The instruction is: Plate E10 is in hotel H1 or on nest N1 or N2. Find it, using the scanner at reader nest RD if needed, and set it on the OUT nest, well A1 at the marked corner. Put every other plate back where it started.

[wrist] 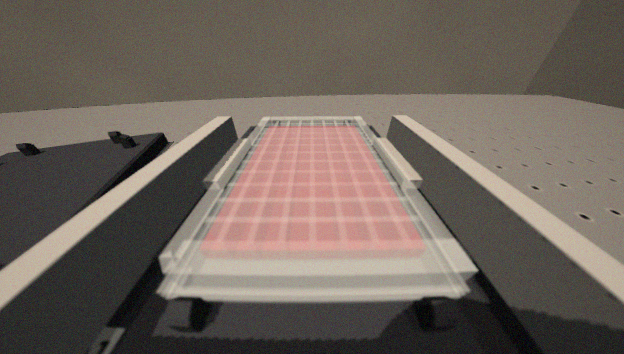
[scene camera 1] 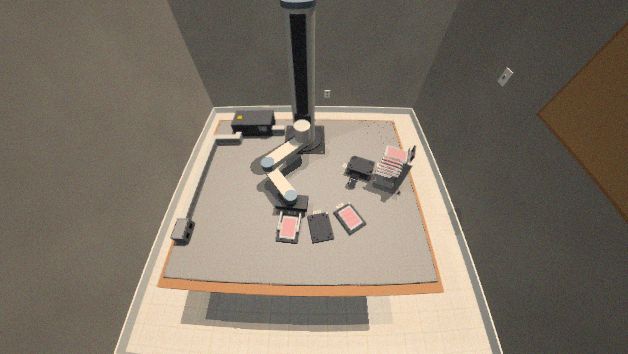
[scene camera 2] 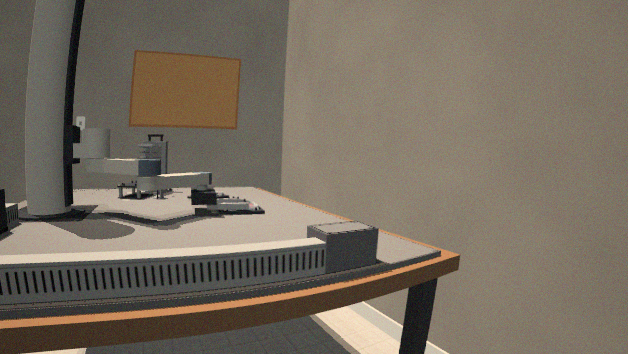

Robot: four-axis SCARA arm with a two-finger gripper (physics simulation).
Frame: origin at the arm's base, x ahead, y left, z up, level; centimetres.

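Where they show: gripper, fingertip midpoint: (wrist: pixel 312 130) (scene camera 1: pixel 287 230) (scene camera 2: pixel 246 203); arm's base at its link origin: (scene camera 2: pixel 50 216).
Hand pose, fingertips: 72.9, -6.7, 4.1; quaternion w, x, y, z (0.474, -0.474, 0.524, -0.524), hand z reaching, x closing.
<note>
Each offset is from my fingertips to the top centre of the thing, as dx, dy, dz. "spot": to the spot under its first point.
My gripper (scene camera 1: pixel 289 223) (wrist: pixel 312 130) is shut on a pink-filled, clear-lidded plate @(-2.4, +0.2, -0.2) (scene camera 1: pixel 288 229) (wrist: pixel 315 195), with a pad against each long side. The plate is level, at the left front nest @(-2.4, +0.3, -0.6) (scene camera 1: pixel 287 241); a small lift off it cannot be told. In scene camera 2 the gripper (scene camera 2: pixel 235 204) is low over the table. The middle front nest @(-3.2, +18.1, -0.6) (scene camera 1: pixel 320 228) (wrist: pixel 50 195) is bare. The right front nest @(spot: -1.1, +38.3, -1.8) (scene camera 1: pixel 356 230) bears another pink plate @(-8.7, +35.2, -0.2) (scene camera 1: pixel 350 218). The hotel @(spot: -32.8, +61.5, -2.0) (scene camera 1: pixel 386 183) holds several stacked plates @(-37.5, +61.2, +14.2) (scene camera 1: pixel 389 167). No plate or nest label is readable.
A raised dark nest @(-43.8, +45.2, +4.2) (scene camera 1: pixel 360 164) with a small device @(-32.9, +39.5, +5.6) (scene camera 1: pixel 351 183) at its front stands left of the hotel. A black box @(spot: -77.7, -31.2, +8.7) (scene camera 1: pixel 253 123) is at the back left, a grey box @(+2.1, -60.1, +4.7) (scene camera 1: pixel 182 230) (scene camera 2: pixel 344 245) at the left edge, joined to a long cable duct @(spot: -31.5, -63.8, +1.8) (scene camera 2: pixel 165 265).
</note>
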